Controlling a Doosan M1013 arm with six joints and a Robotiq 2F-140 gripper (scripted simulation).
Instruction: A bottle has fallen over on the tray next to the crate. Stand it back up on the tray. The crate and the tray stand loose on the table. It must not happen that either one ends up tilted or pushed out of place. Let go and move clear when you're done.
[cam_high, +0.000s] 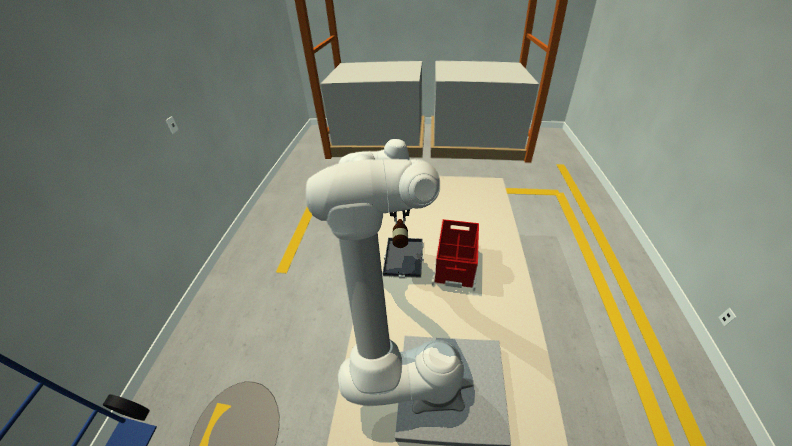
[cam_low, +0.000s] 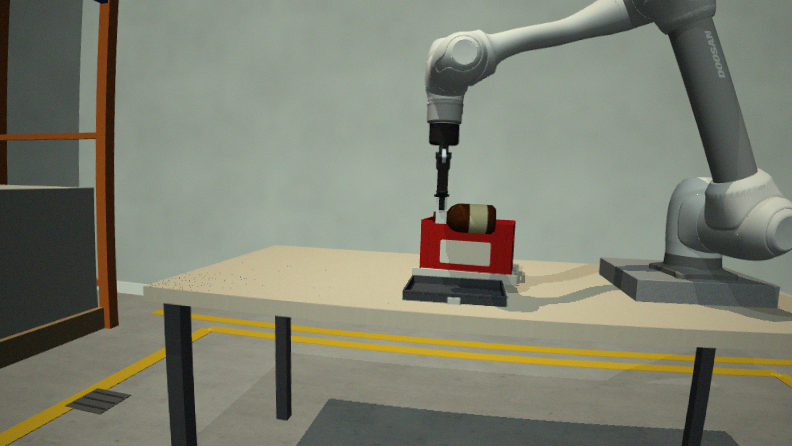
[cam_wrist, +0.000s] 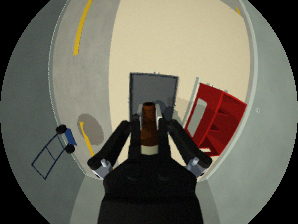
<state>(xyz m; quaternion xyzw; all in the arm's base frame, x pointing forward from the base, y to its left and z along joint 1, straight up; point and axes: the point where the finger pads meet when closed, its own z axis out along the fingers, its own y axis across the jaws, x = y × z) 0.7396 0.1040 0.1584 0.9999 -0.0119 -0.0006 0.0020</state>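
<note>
My gripper is now 60 mm past the bottle and 20 mm above it. Round my hand: tray 50 mm behind, 10 mm to the right, 210 mm below; then red crate 110 mm behind, 280 mm to the right, 140 mm below.
</note>
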